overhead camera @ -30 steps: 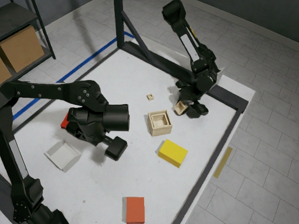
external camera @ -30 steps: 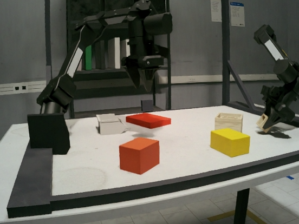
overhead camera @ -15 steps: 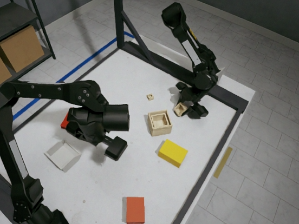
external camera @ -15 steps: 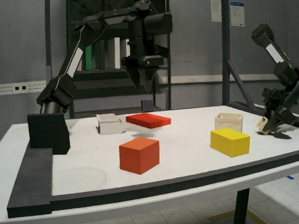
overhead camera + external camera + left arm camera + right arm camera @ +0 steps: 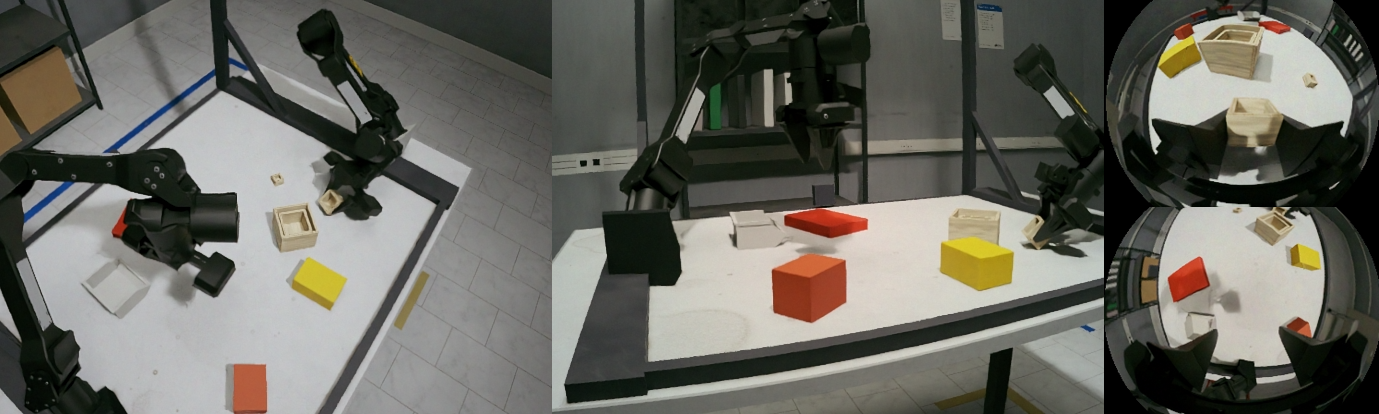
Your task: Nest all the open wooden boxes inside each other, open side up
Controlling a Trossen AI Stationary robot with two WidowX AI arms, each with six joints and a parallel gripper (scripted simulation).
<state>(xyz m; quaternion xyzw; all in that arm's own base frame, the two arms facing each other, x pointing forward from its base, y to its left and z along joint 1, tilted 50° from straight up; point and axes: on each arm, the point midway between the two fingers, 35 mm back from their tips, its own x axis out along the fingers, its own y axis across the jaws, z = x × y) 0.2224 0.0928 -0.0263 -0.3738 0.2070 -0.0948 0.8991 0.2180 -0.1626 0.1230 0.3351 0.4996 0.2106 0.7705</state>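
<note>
Right now the small wooden box is 1 cm to the right of my left hand and 2 cm below it. The rest, counted from my left hand: medium wooden box (2 cm behind, 13 cm to the right, 2 cm below); then biggest wooden box (2 cm behind, 13 cm to the right, 2 cm below); then tiny wooden box (15 cm behind, 4 cm to the right, 4 cm below).
</note>
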